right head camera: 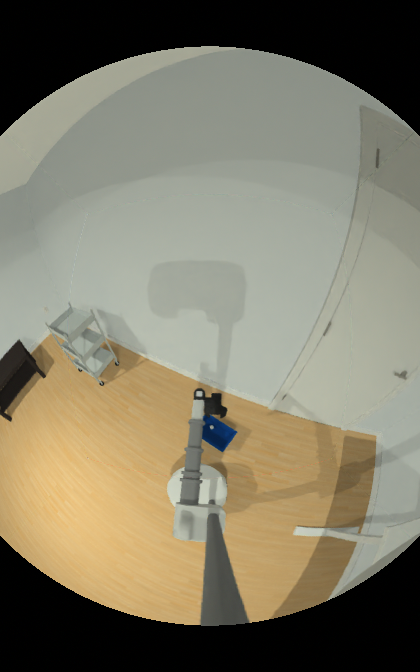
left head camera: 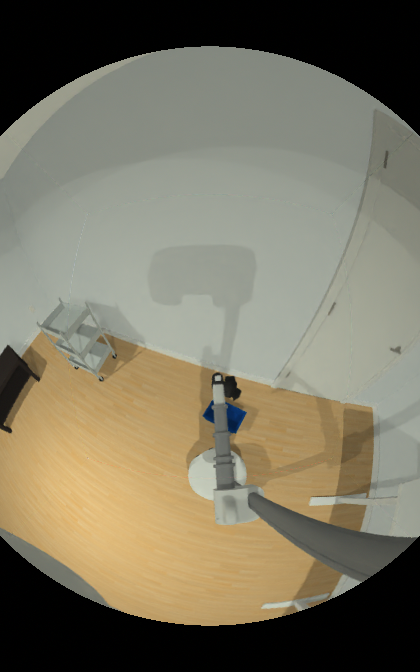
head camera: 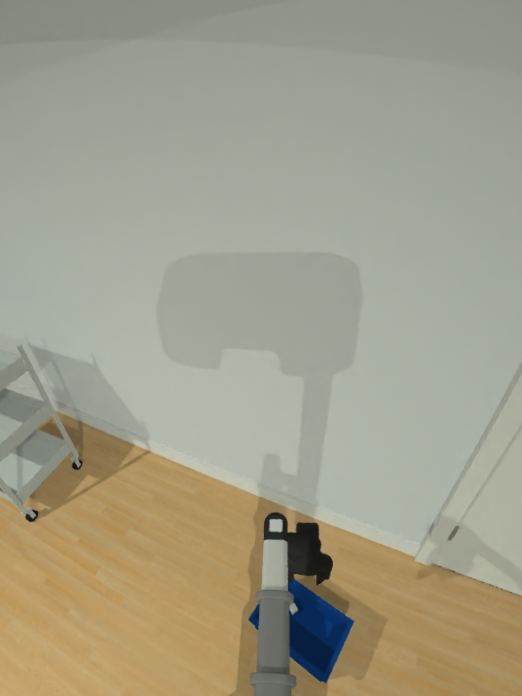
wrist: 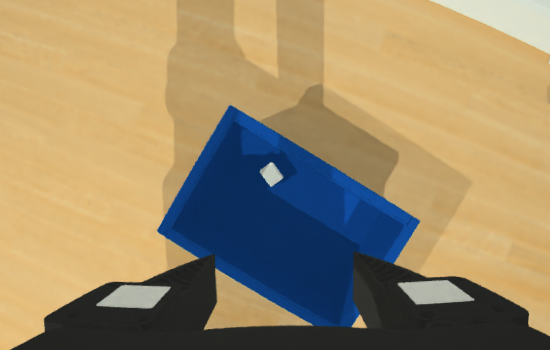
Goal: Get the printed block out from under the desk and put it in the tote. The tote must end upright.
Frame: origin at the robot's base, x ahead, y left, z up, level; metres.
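Where they show: gripper, fingertip midpoint: (head camera: 304, 580) (wrist: 284, 277).
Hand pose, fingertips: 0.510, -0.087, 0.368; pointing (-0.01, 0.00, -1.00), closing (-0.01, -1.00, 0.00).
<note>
After its pixels a point has its place, as x, y, z.
The blue tote (head camera: 337, 646) @[0.409, -0.207, 0.092] (left head camera: 237, 419) (right head camera: 229, 441) (wrist: 196, 170) @[0.559, 0.028, 0.092] stands upright on the wood floor in front of the robot base. The small white printed block (head camera: 293, 607) @[0.545, -0.070, -0.002] (right head camera: 211, 427) (wrist: 271, 174) @[0.547, -0.068, -0.002] lies inside it, near its upper-left part in the wrist view. My gripper (head camera: 321, 567) (left head camera: 235, 392) (right head camera: 221, 411) (wrist: 284, 277) @[0.510, -0.087, 0.368] is open and empty, pointing down above the tote. Its fingers stand wide apart, and the block is apart from them. The arm hides part of the tote in the head camera view.
A grey three-shelf cart (head camera: 47, 401) @[1.135, 1.021, 0.450] (left head camera: 100, 328) (right head camera: 105, 336) stands by the wall at the left. A dark low table (left head camera: 7, 385) (right head camera: 15, 375) is at the far left. A door (head camera: 488, 505) @[0.705, -0.682, 0.460] is at the right. White foot-like bars (left head camera: 325, 500) (right head camera: 320, 531) show at the lower right.
</note>
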